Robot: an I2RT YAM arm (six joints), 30 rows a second.
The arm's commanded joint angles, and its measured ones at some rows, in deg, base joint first. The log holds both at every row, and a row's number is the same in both.
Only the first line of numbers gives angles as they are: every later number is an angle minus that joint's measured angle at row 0.
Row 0, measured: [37.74 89.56 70.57 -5.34 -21.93 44.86]
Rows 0 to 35, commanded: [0.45 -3.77 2.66 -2.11 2.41 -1.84]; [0.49 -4.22 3.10 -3.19 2.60 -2.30]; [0.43 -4.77 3.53 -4.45 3.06 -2.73]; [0.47 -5.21 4.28 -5.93 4.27 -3.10]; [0.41 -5.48 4.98 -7.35 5.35 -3.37]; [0.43 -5.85 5.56 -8.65 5.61 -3.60]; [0.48 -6.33 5.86 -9.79 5.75 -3.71]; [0.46 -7.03 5.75 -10.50 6.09 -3.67]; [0.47 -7.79 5.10 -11.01 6.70 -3.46]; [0.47 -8.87 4.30 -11.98 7.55 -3.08]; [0.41 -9.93 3.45 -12.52 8.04 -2.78]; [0.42 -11.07 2.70 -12.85 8.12 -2.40]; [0.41 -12.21 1.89 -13.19 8.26 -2.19]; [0.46 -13.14 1.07 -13.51 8.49 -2.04]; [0.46 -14.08 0.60 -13.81 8.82 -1.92]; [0.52 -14.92 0.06 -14.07 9.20 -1.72]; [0.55 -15.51 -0.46 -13.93 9.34 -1.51]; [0.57 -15.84 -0.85 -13.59 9.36 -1.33]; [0.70 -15.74 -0.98 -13.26 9.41 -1.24]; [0.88 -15.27 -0.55 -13.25 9.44 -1.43]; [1.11 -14.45 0.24 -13.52 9.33 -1.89]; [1.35 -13.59 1.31 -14.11 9.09 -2.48]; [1.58 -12.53 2.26 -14.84 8.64 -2.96]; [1.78 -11.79 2.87 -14.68 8.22 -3.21]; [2.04 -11.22 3.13 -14.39 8.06 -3.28]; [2.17 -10.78 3.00 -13.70 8.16 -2.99]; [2.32 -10.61 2.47 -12.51 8.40 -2.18]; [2.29 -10.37 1.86 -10.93 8.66 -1.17]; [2.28 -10.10 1.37 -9.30 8.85 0.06]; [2.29 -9.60 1.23 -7.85 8.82 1.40]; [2.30 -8.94 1.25 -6.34 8.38 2.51]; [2.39 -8.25 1.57 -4.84 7.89 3.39]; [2.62 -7.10 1.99 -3.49 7.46 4.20]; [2.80 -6.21 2.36 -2.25 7.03 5.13]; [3.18 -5.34 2.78 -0.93 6.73 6.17]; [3.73 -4.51 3.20 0.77 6.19 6.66]
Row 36, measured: [2.05 -7.52 0.61 -7.65 7.60 2.30]
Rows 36 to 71, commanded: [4.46 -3.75 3.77 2.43 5.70 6.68]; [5.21 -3.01 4.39 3.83 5.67 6.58]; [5.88 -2.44 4.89 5.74 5.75 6.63]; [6.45 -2.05 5.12 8.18 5.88 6.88]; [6.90 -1.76 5.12 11.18 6.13 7.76]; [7.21 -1.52 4.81 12.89 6.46 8.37]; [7.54 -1.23 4.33 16.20 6.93 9.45]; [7.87 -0.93 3.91 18.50 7.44 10.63]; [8.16 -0.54 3.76 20.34 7.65 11.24]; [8.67 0.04 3.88 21.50 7.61 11.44]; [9.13 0.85 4.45 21.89 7.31 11.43]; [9.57 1.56 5.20 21.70 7.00 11.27]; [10.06 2.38 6.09 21.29 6.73 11.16]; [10.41 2.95 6.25 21.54 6.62 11.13]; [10.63 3.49 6.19 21.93 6.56 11.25]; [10.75 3.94 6.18 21.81 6.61 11.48]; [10.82 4.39 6.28 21.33 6.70 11.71]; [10.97 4.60 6.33 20.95 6.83 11.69]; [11.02 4.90 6.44 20.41 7.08 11.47]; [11.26 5.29 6.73 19.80 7.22 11.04]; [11.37 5.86 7.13 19.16 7.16 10.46]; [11.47 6.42 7.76 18.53 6.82 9.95]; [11.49 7.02 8.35 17.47 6.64 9.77]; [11.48 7.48 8.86 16.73 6.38 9.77]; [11.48 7.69 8.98 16.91 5.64 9.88]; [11.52 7.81 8.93 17.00 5.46 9.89]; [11.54 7.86 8.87 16.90 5.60 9.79]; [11.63 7.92 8.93 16.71 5.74 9.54]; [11.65 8.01 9.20 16.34 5.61 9.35]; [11.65 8.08 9.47 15.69 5.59 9.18]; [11.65 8.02 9.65 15.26 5.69 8.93]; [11.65 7.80 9.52 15.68 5.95 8.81]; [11.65 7.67 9.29 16.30 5.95 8.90]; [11.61 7.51 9.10 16.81 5.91 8.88]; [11.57 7.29 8.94 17.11 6.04 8.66]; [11.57 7.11 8.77 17.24 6.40 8.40]
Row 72, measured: [11.23 7.85 7.27 16.13 6.18 9.86]
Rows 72 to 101, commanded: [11.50 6.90 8.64 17.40 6.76 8.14]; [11.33 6.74 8.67 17.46 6.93 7.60]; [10.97 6.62 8.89 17.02 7.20 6.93]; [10.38 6.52 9.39 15.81 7.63 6.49]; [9.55 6.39 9.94 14.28 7.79 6.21]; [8.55 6.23 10.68 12.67 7.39 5.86]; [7.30 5.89 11.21 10.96 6.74 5.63]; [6.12 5.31 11.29 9.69 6.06 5.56]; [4.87 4.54 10.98 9.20 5.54 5.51]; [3.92 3.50 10.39 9.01 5.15 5.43]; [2.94 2.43 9.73 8.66 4.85 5.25]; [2.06 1.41 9.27 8.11 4.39 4.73]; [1.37 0.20 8.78 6.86 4.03 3.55]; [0.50 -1.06 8.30 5.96 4.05 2.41]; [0.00 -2.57 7.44 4.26 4.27 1.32]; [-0.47 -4.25 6.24 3.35 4.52 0.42]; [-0.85 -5.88 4.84 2.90 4.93 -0.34]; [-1.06 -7.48 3.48 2.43 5.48 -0.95]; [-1.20 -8.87 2.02 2.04 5.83 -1.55]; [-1.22 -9.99 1.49 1.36 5.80 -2.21]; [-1.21 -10.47 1.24 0.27 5.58 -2.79]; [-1.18 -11.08 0.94 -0.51 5.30 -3.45]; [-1.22 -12.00 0.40 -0.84 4.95 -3.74]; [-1.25 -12.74 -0.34 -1.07 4.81 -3.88]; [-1.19 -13.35 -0.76 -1.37 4.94 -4.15]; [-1.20 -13.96 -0.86 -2.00 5.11 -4.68]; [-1.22 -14.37 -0.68 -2.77 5.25 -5.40]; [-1.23 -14.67 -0.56 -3.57 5.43 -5.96]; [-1.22 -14.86 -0.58 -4.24 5.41 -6.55]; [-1.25 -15.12 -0.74 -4.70 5.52 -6.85]
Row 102, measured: [-1.38 -12.94 -0.57 -3.15 5.92 -3.67]
